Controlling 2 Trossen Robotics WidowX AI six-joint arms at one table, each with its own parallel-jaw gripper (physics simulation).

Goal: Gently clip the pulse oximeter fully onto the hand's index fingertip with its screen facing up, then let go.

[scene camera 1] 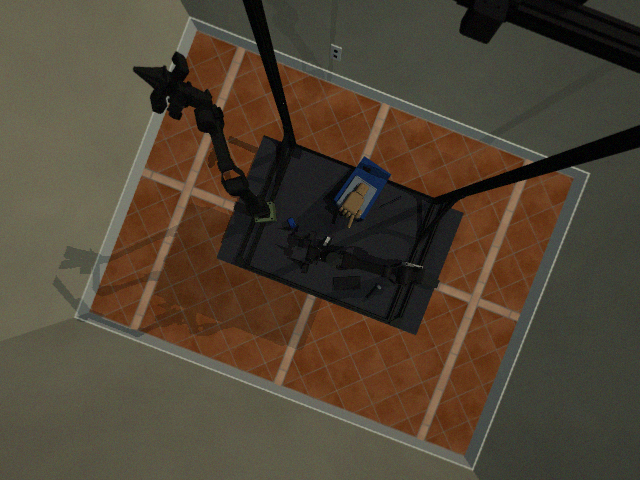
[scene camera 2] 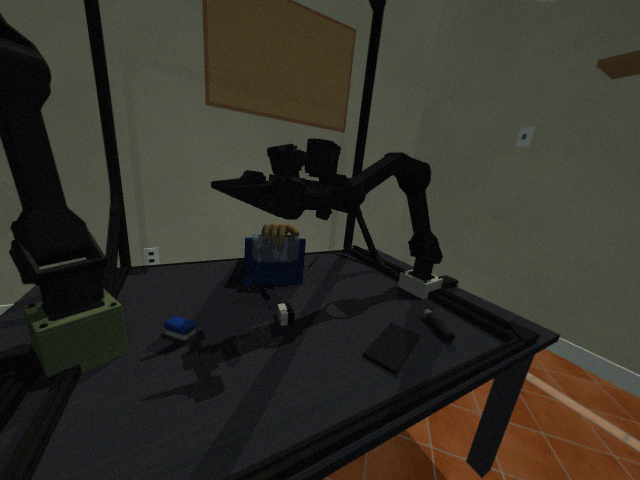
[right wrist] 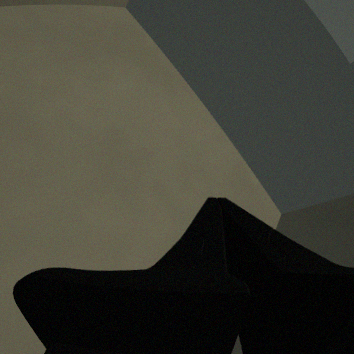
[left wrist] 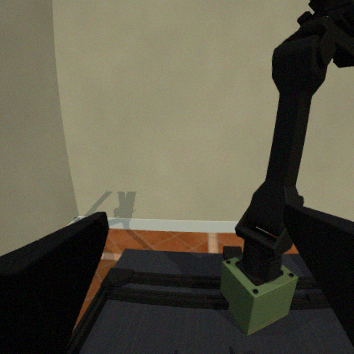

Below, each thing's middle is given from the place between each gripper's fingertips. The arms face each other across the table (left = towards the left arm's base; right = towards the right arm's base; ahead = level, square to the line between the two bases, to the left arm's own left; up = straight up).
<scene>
The hand support base (scene camera 2: 255, 273) is 11 cm behind my right hand, 74 cm to the left of it and 70 cm below it.
Now: left hand 420 mm past the hand support base, 220 mm to the right of it and 280 mm above it.
</scene>
